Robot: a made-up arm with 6 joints.
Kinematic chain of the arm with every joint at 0, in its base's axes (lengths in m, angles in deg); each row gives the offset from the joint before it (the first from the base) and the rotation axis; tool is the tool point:
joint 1: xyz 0 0 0.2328 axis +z
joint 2: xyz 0 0 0 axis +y
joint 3: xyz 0 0 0.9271 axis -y
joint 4: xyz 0 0 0 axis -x
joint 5: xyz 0.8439 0 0 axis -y
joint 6: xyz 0 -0.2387 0 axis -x
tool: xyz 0 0 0
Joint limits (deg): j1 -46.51..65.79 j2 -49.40..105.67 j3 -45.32..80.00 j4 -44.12..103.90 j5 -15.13..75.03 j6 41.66..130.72
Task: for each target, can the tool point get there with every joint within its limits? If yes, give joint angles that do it. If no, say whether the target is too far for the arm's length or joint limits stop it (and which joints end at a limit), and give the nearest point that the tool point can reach.
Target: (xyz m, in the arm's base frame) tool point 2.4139 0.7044 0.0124
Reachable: no: too far | nearest point 1.7253 0.5034 0.0753 | short by 0.720 m
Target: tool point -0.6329 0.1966 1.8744
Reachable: yes | joints -19.97 -32.71 52.21 82.46 -0.68 76.04
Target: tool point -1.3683 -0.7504 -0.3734
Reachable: no: joint limits stop it (at a limit: joint 1, joint 2, joint 3) | nearest point -0.0794 -0.2559 -0.3843 | short by 1.381 m
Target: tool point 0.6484 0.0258 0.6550
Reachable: yes | joints 22.72 -4.61 -35.86 -18.32 -8.34 121.10
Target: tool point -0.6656 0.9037 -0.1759
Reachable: no: joint limits stop it (at a limit: joint 1, joint 3, joint 4) | nearest point 0.2451 0.6849 -0.3048 | short by 0.945 m
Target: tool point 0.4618 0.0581 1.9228
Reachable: yes | joints 25.82 2.24 51.84 51.43 16.38 113.81
